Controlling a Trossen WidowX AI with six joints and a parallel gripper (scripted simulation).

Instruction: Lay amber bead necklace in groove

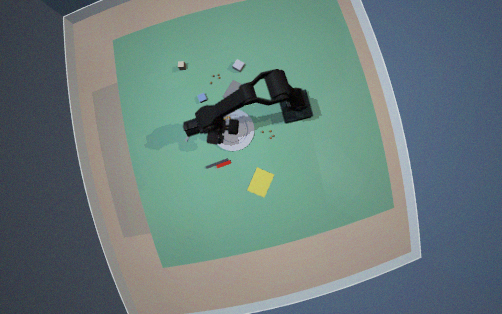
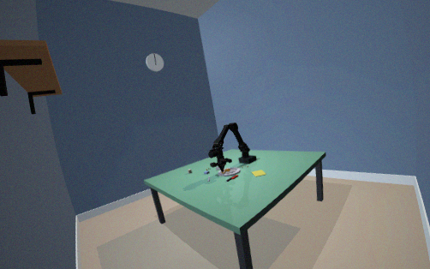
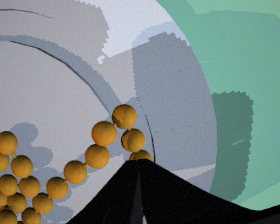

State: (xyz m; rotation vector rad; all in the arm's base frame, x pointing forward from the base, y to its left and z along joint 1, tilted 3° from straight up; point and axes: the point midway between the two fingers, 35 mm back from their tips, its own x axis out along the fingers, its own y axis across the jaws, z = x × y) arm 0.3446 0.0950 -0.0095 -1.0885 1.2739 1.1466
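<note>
Right now the round grey bead board is 60 mm behind my gripper tip, 10 mm to the left of it and 10 mm below it. Round my gripper tip: grey rod (140 mm ahead, 20 mm below); blue block (160 mm to the right, 80 mm ahead, 10 mm below); red-handled tool (160 mm to the left, 10 mm below).
</note>
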